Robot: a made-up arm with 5 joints. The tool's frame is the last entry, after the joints. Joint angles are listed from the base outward. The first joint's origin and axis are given. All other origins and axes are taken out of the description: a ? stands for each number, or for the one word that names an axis. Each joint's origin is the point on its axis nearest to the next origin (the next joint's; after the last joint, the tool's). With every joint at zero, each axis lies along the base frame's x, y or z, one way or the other. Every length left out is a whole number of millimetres.
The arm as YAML. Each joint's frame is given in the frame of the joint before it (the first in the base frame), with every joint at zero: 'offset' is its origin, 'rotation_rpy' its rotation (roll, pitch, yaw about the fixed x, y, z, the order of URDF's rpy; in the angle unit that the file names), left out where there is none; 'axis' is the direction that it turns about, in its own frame. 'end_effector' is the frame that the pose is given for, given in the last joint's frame.
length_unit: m
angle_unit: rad
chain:
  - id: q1
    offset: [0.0, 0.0, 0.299]
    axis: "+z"
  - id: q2
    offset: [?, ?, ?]
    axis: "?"
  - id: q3
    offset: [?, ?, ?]
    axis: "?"
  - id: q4
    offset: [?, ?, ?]
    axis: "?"
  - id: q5
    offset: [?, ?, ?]
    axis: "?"
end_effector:
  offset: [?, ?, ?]
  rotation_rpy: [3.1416, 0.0, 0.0]
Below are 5 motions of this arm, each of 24 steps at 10 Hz.
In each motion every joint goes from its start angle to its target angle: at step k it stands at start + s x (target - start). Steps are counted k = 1, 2, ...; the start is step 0. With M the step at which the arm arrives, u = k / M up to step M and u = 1 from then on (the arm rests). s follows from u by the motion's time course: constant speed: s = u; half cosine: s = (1 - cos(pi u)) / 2; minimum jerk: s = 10 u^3 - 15 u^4 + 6 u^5.
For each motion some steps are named. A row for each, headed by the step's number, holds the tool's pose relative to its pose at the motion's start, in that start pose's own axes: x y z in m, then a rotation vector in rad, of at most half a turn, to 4 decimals.
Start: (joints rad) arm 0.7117 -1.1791 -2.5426 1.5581 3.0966
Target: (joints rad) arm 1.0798 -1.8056 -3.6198 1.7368 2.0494
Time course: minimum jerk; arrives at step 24
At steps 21, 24:
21: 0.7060 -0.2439 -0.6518 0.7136 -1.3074 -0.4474
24: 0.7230 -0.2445 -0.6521 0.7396 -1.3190 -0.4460

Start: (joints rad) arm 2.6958 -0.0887 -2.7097 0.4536 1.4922
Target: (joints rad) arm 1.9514 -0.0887 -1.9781 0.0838 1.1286
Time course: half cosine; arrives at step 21
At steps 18, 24:
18: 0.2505 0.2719 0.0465 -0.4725 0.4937 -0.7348
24: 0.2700 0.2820 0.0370 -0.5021 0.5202 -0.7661

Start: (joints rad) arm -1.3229 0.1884 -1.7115 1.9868 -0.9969
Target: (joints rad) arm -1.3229 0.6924 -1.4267 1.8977 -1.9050
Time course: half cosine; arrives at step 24
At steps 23, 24:
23: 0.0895 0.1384 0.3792 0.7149 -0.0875 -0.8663
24: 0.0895 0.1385 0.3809 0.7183 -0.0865 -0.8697

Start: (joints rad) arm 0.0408 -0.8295 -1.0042 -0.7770 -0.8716
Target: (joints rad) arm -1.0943 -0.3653 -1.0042 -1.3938 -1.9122
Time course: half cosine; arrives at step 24
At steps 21, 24:
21: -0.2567 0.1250 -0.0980 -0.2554 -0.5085 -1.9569
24: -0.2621 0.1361 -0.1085 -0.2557 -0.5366 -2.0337

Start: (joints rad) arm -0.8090 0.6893 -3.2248 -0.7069 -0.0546
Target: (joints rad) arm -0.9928 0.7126 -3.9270 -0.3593 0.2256
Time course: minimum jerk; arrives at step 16
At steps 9, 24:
9: 0.1897 0.0275 0.0227 0.0293 0.2030 0.0609
24: 0.3103 0.0233 -0.0026 0.0766 0.3247 0.0995

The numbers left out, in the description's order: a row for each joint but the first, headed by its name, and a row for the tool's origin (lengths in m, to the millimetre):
q2: xyz 0.0 0.0 0.0, axis +y
q3: xyz 0.069 0.0 0.368, axis +y
q4: xyz 0.094 0.0 -0.417, axis +y
q5: xyz 0.093 0.0 -0.119, axis -z
tool: xyz 0.0 0.0 0.0

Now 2 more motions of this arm.
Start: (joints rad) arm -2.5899 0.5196 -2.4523 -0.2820 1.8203
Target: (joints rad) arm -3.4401 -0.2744 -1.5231 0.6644 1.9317
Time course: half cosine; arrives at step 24
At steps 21, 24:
21: 0.3289 -0.2101 -0.2724 -0.6817 1.1007 -0.0136
24: 0.3323 -0.2148 -0.2921 -0.6997 1.1491 0.0024

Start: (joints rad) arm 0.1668 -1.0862 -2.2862 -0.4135 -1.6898
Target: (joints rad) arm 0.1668 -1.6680 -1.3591 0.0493 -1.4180
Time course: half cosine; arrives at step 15
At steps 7, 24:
7: 0.0026 -0.0216 -0.0290 0.3614 0.0210 0.1204
24: 0.0081 -0.0681 -0.1337 0.8104 -0.0137 0.2568

